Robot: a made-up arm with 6 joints.
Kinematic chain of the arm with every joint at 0, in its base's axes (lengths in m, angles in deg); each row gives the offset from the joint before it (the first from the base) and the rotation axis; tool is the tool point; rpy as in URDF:
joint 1: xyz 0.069 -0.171 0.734 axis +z
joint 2: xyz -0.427 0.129 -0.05 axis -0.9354 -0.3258 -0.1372
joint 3: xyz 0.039 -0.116 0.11 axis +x
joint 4: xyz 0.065 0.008 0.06 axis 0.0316 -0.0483 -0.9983
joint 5: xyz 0.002 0 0.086 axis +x
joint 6: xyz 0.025 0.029 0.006 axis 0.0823 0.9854 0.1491
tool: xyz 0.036 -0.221 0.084 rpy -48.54 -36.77 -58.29
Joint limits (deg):
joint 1: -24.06..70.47
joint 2: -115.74..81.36
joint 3: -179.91..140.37
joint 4: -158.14..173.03
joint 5: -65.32..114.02
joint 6: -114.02..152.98
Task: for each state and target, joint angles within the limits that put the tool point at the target. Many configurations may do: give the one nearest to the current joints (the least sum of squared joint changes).
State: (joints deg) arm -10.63 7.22 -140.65 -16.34 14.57 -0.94
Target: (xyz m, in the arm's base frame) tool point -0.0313 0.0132 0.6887
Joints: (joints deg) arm -8.41 9.73 -154.65 -39.04 14.46 9.90
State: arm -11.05 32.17 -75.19 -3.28 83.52 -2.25
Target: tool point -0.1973 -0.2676 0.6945
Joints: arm 7.96 -18.86 -65.30 -6.86 114.02 -14.76
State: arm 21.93 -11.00 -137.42 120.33 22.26 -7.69
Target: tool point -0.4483 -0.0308 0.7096
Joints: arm -10.95 -12.35 -132.28 111.45 39.14 -2.93
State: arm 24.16 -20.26 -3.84 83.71 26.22 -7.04
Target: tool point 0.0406 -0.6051 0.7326
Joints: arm 52.36 -34.50 -9.26 47.38 31.00 10.66
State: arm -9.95 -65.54 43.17 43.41 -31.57 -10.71
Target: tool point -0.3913 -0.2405 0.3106
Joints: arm -1.35 -83.25 66.01 59.33 -11.55 -13.35
